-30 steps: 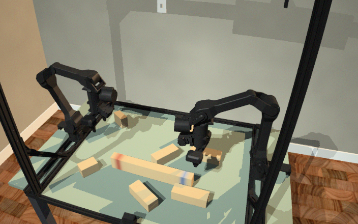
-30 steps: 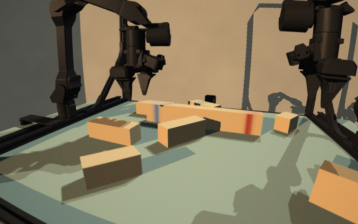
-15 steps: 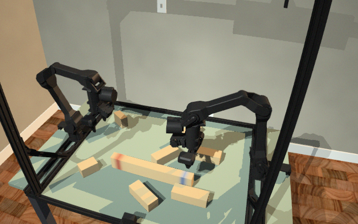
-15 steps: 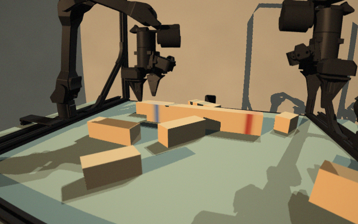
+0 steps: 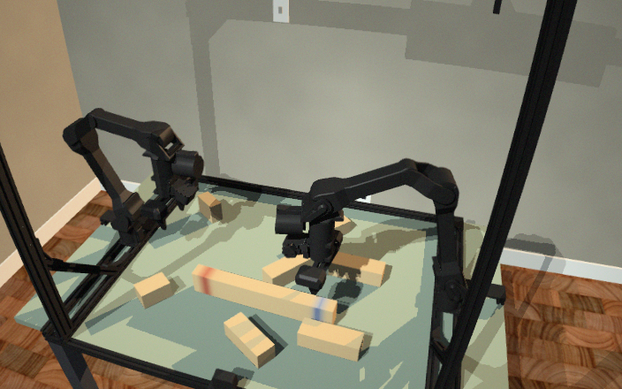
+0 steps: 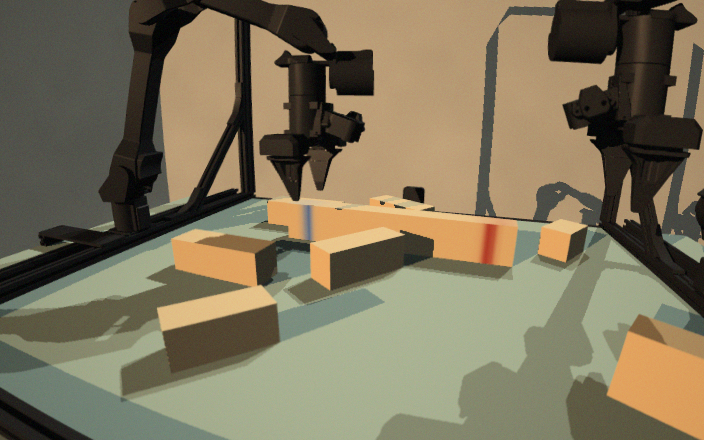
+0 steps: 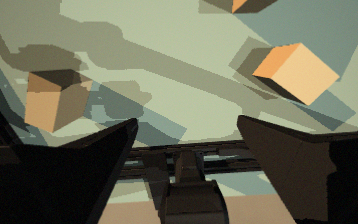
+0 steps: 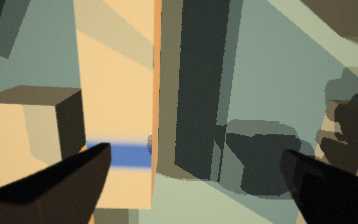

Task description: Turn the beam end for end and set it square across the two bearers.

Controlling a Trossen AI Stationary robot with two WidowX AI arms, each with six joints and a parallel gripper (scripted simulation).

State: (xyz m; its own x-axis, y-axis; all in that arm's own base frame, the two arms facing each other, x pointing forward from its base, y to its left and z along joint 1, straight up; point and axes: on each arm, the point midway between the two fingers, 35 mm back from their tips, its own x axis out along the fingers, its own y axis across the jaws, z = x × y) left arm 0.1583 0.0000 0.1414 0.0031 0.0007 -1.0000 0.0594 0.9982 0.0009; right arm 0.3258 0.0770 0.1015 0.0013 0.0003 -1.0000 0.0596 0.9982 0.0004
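The beam lies 3 cm behind my right hand, 14 cm to the left of it and 9 cm below it.
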